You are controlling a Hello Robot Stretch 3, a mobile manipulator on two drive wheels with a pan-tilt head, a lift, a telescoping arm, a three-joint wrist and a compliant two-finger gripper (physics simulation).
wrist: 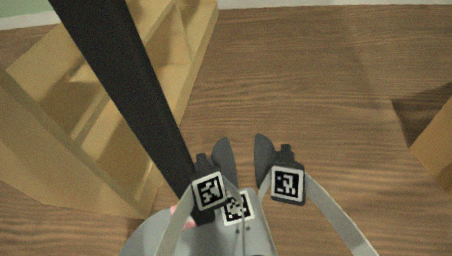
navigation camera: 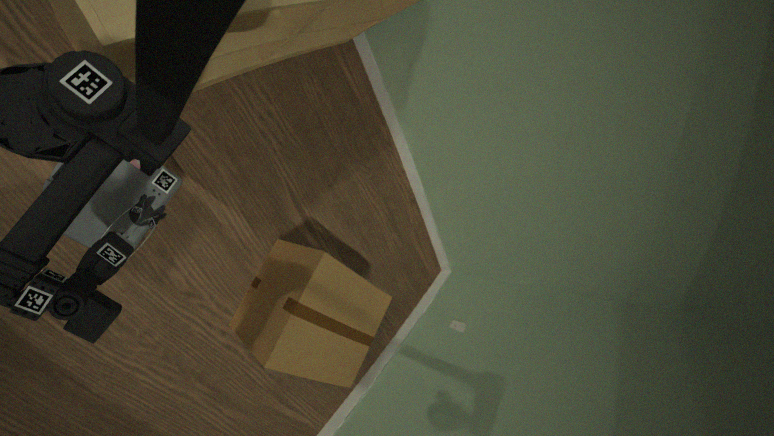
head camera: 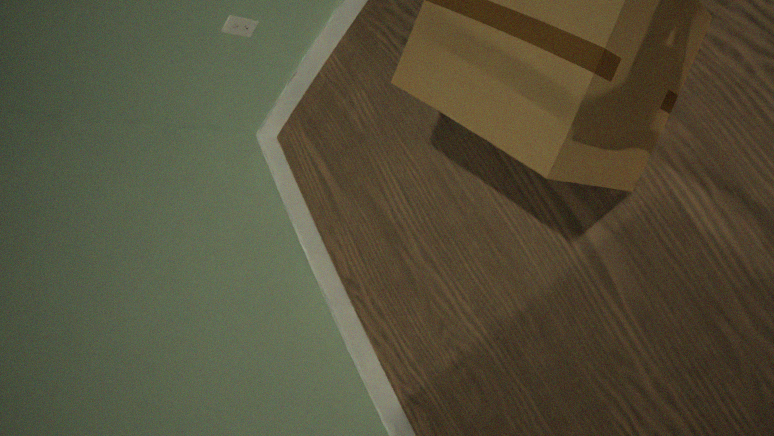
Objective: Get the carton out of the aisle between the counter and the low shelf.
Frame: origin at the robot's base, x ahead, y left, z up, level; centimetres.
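Where they show: gripper, fingertip midpoint: [navigation camera: 158, 201].
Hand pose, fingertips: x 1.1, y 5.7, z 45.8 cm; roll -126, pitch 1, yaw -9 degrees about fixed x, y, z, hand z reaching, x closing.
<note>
After its pixels a point has its place.
The carton [head camera: 503, 92] @(x 71.0, y 12.1, z 40.6 cm) [navigation camera: 321, 318] @(x 67.7, y -0.4, z 40.7 cm) is a tan cardboard box with a brown tape band. It stands on the wood floor close to the wall corner, and only its corner shows at the right edge of the wrist view [wrist: 435, 148]. My gripper [wrist: 242, 153] @(x 1.1, y 5.7, z 45.8 cm) [navigation camera: 145, 213] hangs low over bare floor. Its fingers are drawn nearly together with nothing between them. It is well apart from the carton, which lies off to its right. The low shelf [wrist: 35, 151] [navigation camera: 293, 23] @(x -5.5, y 79.0, z 39.0 cm) of light wood stands to the gripper's left.
A green wall [head camera: 134, 216] @(x 158.7, y 91.0, z 69.7 cm) [navigation camera: 542, 188] @(x 122.9, y 104.8, z 90.5 cm) with a white baseboard [head camera: 324, 271] @(x 136.1, y 98.3, z 5.3 cm) forms an outward corner next to the carton. It carries a small outlet [head camera: 239, 25] @(x 181.5, y 29.7, z 40.7 cm) [navigation camera: 457, 324] @(x 182.0, y 31.1, z 39.2 cm). My black mast [wrist: 122, 88] [navigation camera: 176, 56] @(x -5.5, y 11.6, z 106.3 cm) crosses in front of the shelf.
</note>
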